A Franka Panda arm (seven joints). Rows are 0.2 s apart.
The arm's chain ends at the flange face. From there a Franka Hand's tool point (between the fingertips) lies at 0.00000 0.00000 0.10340 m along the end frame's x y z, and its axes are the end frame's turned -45 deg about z.
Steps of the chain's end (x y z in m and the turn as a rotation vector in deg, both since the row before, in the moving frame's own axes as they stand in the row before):
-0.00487 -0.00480 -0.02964 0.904 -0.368 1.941
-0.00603 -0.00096 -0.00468 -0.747 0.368 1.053
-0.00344 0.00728 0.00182 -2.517 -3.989 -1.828
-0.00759 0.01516 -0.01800 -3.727 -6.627 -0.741
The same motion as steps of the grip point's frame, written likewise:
0.00066 -0.00845 -0.02966 0.899 0.379 1.941
-0.00408 -0.00352 -0.00469 -0.788 -0.268 1.053
-0.01590 0.00097 0.00147 1.041 -4.600 -1.828
-0.02928 0.00175 -0.01891 2.051 -7.321 -0.741

